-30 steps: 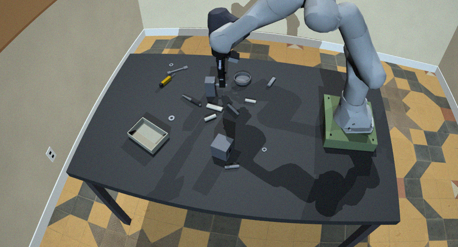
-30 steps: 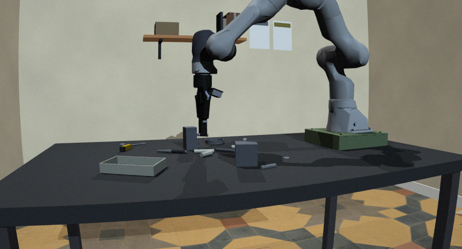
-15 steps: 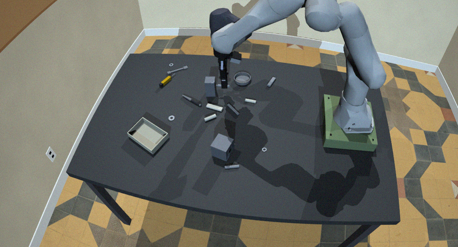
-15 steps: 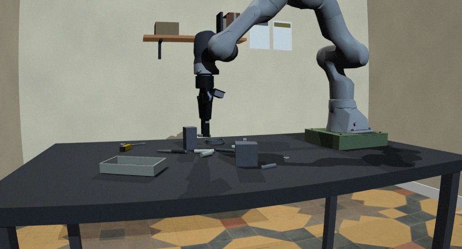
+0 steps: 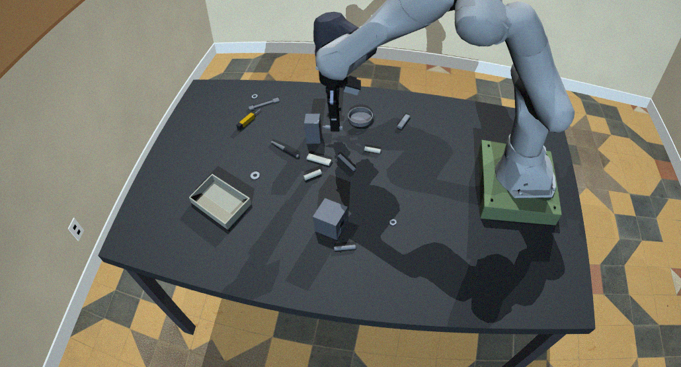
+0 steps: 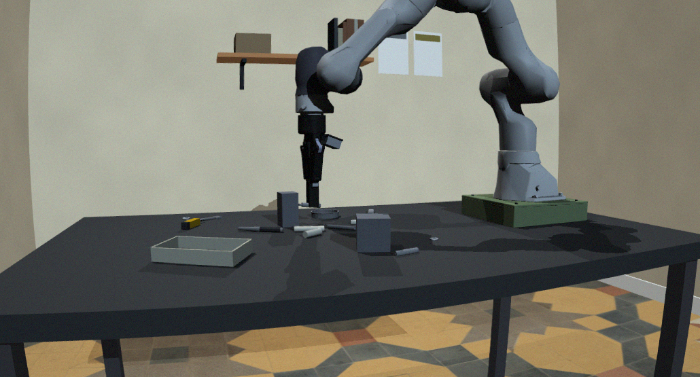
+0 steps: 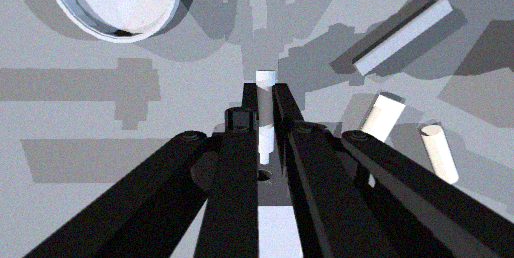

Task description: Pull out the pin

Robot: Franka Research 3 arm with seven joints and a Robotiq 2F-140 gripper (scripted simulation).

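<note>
My gripper is now 110 mm to the left of the round dish, 70 mm above it and 60 mm past it. From my hand the other things lie so: yellow-handled screwdriver (320 mm ahead, 70 mm below, 40 mm to the right); tray (320 mm to the left, 290 mm ahead, 70 mm below); pin (30 mm below, 20 mm ahead).
</note>
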